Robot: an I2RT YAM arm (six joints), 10 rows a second.
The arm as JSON. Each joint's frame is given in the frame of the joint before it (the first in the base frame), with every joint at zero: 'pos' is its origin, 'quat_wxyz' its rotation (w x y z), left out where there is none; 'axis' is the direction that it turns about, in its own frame. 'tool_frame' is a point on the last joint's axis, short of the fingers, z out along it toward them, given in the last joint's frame.
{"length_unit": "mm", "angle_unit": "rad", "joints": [
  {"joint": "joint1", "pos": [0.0, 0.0, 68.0], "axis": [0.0, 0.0, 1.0]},
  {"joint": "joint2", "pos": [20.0, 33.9, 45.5], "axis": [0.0, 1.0, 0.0]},
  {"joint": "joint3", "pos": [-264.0, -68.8, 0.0], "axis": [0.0, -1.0, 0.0]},
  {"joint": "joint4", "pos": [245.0, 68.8, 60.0], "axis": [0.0, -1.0, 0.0]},
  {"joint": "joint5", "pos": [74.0, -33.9, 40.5], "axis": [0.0, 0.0, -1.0]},
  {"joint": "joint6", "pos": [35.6, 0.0, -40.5], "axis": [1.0, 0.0, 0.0]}
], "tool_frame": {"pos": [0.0, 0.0, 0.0], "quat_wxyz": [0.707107, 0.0, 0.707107, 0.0]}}
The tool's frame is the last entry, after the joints.
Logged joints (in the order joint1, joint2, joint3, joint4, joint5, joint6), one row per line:
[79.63, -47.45, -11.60, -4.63, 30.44, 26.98]
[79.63, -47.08, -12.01, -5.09, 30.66, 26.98]
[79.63, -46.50, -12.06, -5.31, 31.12, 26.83]
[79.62, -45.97, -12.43, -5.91, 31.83, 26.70]
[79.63, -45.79, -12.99, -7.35, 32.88, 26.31]
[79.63, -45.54, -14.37, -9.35, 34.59, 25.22]
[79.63, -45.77, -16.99, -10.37, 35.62, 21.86]
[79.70, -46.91, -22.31, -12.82, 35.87, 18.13]
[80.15, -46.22, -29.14, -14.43, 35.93, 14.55]
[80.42, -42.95, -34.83, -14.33, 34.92, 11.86]
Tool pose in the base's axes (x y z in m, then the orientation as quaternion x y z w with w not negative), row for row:
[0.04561, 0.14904, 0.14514, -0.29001, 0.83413, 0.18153, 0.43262]
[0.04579, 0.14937, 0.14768, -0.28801, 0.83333, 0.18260, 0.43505]
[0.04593, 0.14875, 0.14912, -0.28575, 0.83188, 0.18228, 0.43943]
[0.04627, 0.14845, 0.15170, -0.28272, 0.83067, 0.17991, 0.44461]
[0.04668, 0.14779, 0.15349, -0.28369, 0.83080, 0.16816, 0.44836]
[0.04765, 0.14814, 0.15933, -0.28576, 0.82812, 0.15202, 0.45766]
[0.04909, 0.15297, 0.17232, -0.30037, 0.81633, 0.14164, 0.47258]
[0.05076, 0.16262, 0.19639, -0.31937, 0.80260, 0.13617, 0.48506]
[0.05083, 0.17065, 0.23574, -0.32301, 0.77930, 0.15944, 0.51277]
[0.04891, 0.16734, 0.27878, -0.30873, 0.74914, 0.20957, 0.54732]
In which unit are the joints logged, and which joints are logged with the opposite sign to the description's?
The joints are logged in degrees. Opposite sign: joint2, joint3.
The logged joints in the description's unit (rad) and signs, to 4 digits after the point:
[1.3898, 0.8282, 0.2025, -0.0808, 0.5313, 0.4709]
[1.3898, 0.8217, 0.2096, -0.0888, 0.5351, 0.4709]
[1.3898, 0.8116, 0.2105, -0.0927, 0.5431, 0.4683]
[1.3896, 0.8023, 0.2169, -0.1031, 0.5555, 0.4660]
[1.3898, 0.7992, 0.2267, -0.1283, 0.5739, 0.4592]
[1.3898, 0.7948, 0.2508, -0.1632, 0.6037, 0.4402]
[1.3898, 0.7988, 0.2965, -0.1810, 0.6217, 0.3815]
[1.3910, 0.8187, 0.3894, -0.2238, 0.6260, 0.3164]
[1.3989, 0.8067, 0.5086, -0.2519, 0.6271, 0.2539]
[1.4036, 0.7496, 0.6079, -0.2501, 0.6095, 0.2070]

